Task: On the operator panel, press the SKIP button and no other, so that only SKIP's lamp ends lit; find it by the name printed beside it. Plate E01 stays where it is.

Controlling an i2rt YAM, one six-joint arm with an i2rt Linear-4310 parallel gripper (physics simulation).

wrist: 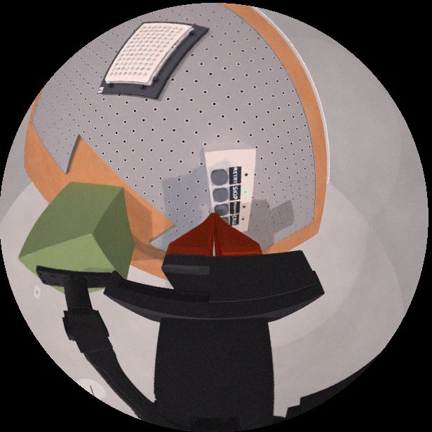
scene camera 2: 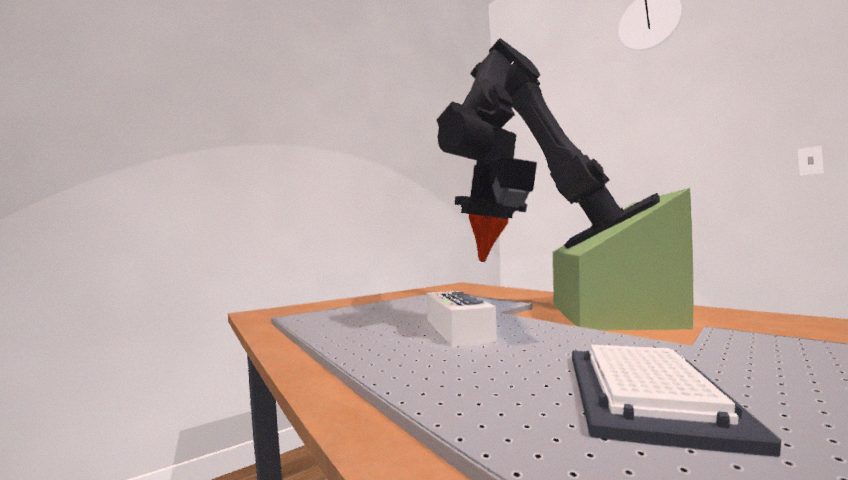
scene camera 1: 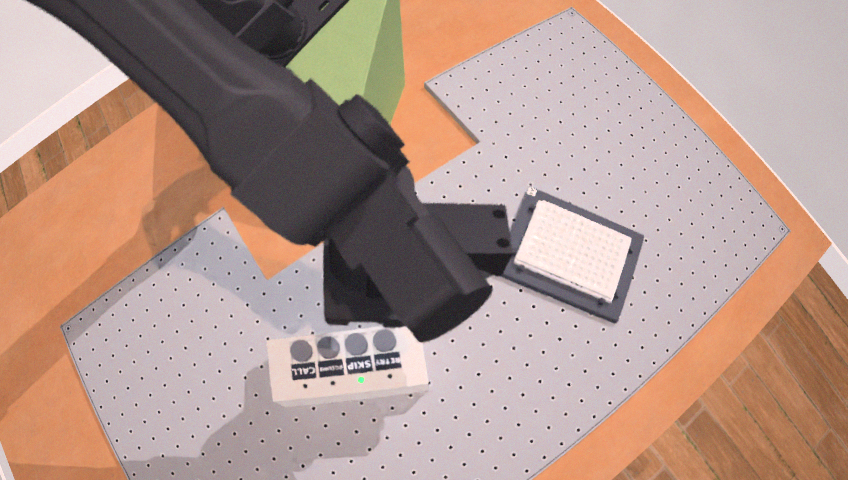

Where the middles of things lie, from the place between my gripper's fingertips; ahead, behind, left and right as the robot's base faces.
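With the white operator panel (scene camera 1: pixel 374 374) as the reference, my hand is 1 cm short of it, 5 cm to the left of it and 9 cm above it. Counting from my hand, I find the dark holder (scene camera 1: pixel 611 312) 10 cm ahead, 23 cm to the left and 11 cm below. The white well plate (scene camera 2: pixel 659 383) is also 10 cm ahead of my hand and 23 cm to the left of it, and it sits 10 cm below.
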